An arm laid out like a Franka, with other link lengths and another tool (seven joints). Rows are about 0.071 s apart.
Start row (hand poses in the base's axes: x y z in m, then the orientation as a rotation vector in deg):
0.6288 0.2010 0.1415 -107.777 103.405 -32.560
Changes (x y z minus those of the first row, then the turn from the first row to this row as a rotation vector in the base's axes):
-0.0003 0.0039 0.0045 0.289 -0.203 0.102
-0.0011 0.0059 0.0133 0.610 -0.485 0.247
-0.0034 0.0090 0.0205 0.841 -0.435 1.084
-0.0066 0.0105 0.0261 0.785 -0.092 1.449
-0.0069 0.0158 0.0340 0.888 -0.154 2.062
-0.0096 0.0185 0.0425 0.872 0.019 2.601
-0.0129 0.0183 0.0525 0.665 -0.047 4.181
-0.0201 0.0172 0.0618 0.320 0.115 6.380
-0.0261 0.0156 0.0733 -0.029 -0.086 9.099
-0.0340 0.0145 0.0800 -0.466 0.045 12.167
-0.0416 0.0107 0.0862 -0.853 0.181 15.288
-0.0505 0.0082 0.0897 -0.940 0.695 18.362
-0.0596 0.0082 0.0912 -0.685 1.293 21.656
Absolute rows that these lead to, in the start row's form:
0.6285 0.2049 0.1460 -107.545 103.159 -32.405
0.6277 0.2069 0.1548 -107.278 102.818 -32.270
0.6254 0.2100 0.1620 -107.819 101.972 -31.702
0.6222 0.2115 0.1676 -108.352 101.809 -31.340
0.6219 0.2168 0.1755 -108.726 101.127 -31.073
0.6192 0.2195 0.1840 -109.262 100.671 -30.752
0.6159 0.2193 0.1940 -110.576 98.975 -30.451
0.6087 0.2182 0.2033 -112.564 96.748 -29.867
0.6027 0.2166 0.2148 -114.667 93.712 -29.393
0.5948 0.2155 0.2215 -117.215 90.452 -28.582
0.5872 0.2117 0.2277 -119.689 87.085 -27.682
0.5783 0.2092 0.2312 -122.085 83.940 -26.170
0.5692 0.2092 0.2327 -124.351 80.552 -24.161

